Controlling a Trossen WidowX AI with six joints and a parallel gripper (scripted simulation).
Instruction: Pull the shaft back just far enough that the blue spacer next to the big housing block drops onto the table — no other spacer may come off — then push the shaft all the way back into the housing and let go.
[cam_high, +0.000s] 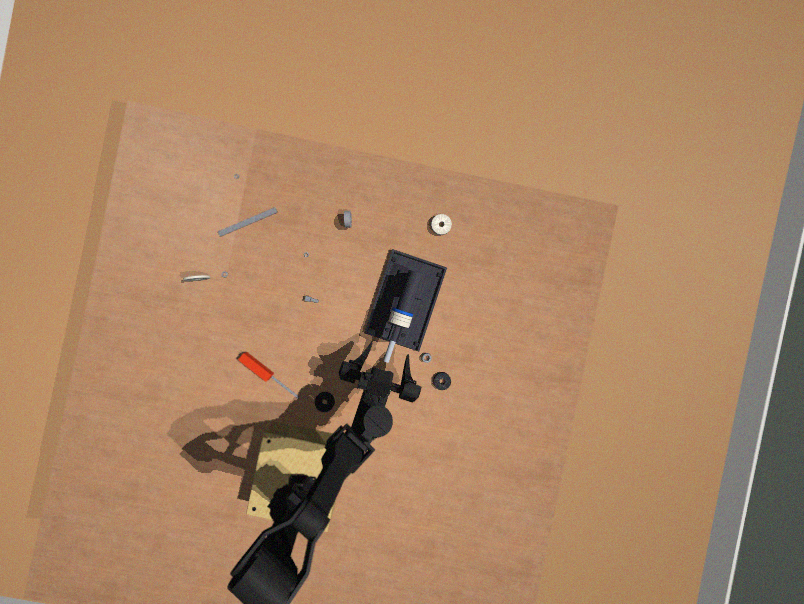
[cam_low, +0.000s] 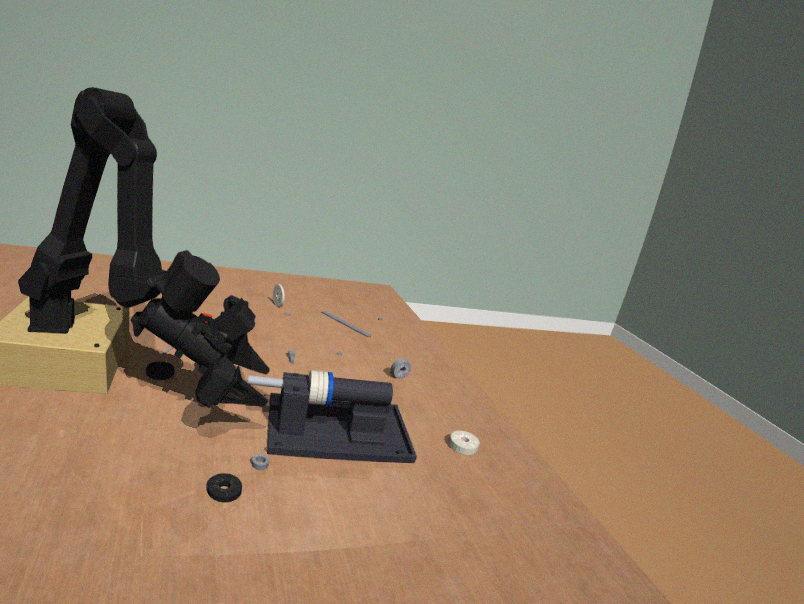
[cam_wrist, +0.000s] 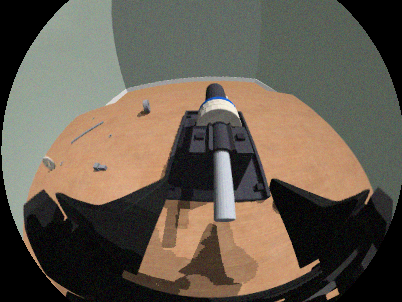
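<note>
My gripper tip is 5 cm short of the grey shaft, 1 cm to the left of it and 1 cm below it. Also, from my gripper tip: grey bushing (32 cm ahead, 13 cm to the left, 5 cm below); blue spacer (9 cm ahead, 2 cm to the right, 1 cm above); red-handled screwdriver (30 cm to the left, 10 cm behind, 6 cm below).
</note>
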